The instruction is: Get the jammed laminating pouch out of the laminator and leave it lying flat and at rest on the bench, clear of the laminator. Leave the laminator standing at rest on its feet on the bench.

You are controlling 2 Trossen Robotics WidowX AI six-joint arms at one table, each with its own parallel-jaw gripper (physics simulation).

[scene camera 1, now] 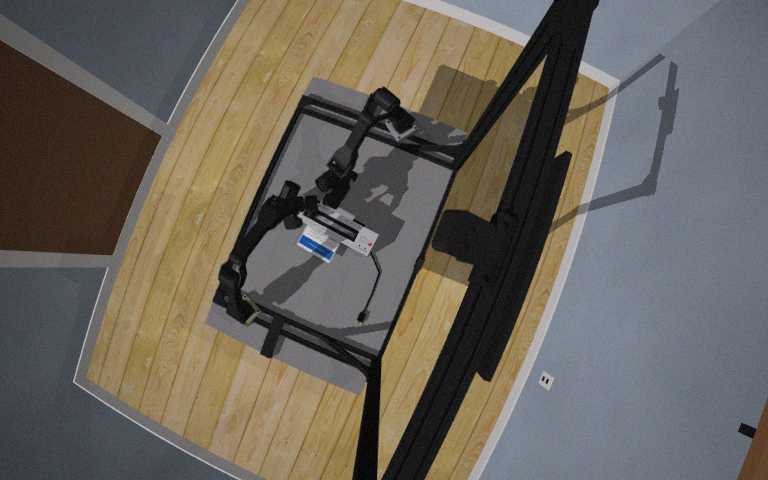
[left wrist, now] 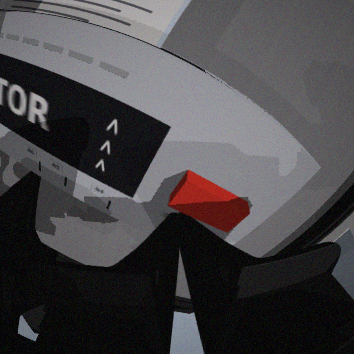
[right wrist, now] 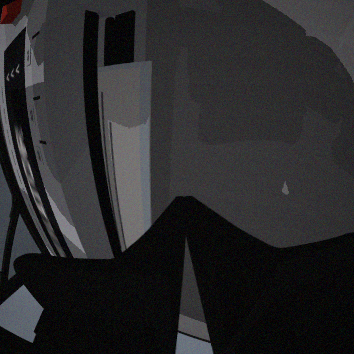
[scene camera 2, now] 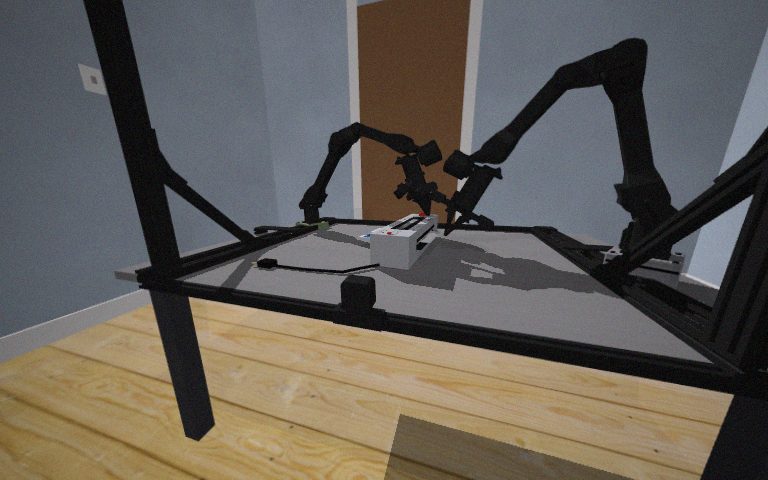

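Observation:
The white laminator stands on the bench. The laminating pouch runs through it. Its blue-striped end sticks out on the lower-left side in scene camera 1, and a short pale edge shows at the opposite slot in the right wrist view. My left gripper is shut and empty, its tips beside the raised red switch; contact is unclear. My right gripper is shut and empty, low beside the laminator's slot side; its fingers hide part of the pouch edge.
The laminator's black cord ends in a plug on the grey bench. A black frame rail edges the bench. The two grippers are close together at the laminator's far end in scene camera 2.

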